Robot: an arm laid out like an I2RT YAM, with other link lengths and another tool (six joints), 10 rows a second.
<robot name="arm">
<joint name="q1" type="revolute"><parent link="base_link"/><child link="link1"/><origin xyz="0.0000 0.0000 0.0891" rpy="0.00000 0.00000 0.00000"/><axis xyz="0 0 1"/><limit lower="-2.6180" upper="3.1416"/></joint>
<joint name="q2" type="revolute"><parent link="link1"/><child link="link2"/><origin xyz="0.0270 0.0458 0.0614" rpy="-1.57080 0.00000 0.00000"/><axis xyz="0 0 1"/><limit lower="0.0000" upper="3.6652"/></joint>
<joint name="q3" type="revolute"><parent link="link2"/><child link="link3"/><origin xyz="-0.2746 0.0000 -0.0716" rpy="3.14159 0.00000 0.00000"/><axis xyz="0 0 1"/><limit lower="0.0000" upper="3.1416"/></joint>
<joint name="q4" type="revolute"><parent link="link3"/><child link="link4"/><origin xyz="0.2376 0.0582 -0.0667" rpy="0.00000 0.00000 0.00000"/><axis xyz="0 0 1"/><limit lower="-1.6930" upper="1.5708"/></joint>
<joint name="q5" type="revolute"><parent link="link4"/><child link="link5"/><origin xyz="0.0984 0.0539 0.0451" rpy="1.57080 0.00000 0.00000"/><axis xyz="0 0 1"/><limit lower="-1.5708" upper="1.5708"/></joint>
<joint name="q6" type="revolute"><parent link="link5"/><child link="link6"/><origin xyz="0.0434 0.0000 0.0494" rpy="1.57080 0.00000 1.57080"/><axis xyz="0 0 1"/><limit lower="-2.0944" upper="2.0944"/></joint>
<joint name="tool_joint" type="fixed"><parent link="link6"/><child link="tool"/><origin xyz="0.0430 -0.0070 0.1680" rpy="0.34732 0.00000 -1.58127"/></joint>
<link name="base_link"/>
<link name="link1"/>
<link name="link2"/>
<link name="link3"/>
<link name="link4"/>
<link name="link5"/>
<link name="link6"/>
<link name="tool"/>
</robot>
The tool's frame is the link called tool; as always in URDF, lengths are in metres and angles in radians.
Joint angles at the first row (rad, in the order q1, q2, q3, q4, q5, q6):
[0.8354 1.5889 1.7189 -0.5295 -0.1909 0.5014]
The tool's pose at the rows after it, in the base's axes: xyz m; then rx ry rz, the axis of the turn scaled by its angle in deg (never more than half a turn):
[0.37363, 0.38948, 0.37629, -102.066, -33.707, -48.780]
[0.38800, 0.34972, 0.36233, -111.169, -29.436, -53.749]
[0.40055, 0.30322, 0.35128, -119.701, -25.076, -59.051]
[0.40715, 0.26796, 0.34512, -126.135, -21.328, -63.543]
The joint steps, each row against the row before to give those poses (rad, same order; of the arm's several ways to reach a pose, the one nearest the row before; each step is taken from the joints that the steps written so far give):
[0.0006 -0.0073 -0.0050 -0.0258 0.0543 0.0010]
[-0.0057 -0.0065 0.0166 -0.1008 0.1612 -0.0006]
[-0.0209 -0.0158 -0.0076 -0.0769 0.1466 -0.0024]
[-0.0110 -0.0072 -0.0070 -0.0504 0.1224 0.0065]

